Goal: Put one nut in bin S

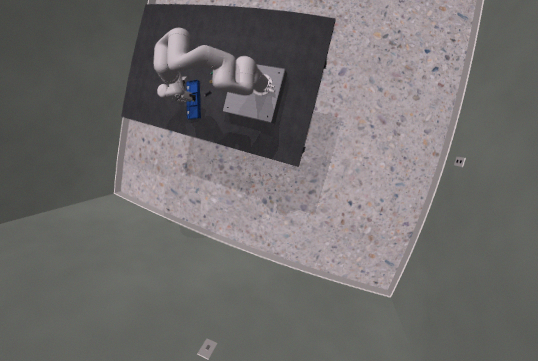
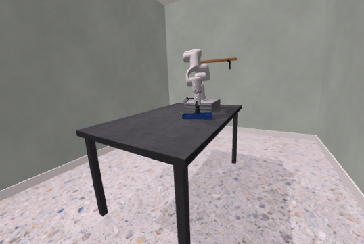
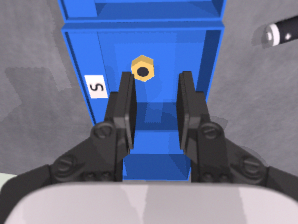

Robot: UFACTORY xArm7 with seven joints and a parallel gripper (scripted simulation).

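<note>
Right now my hand is 10 mm short of the blue bin and 40 mm above it. From my hand the other things lie so: black cylinder: 70 mm behind, 70 mm to the right, 50 mm below; green battery: 50 mm behind, 210 mm to the right, 50 mm below.
</note>
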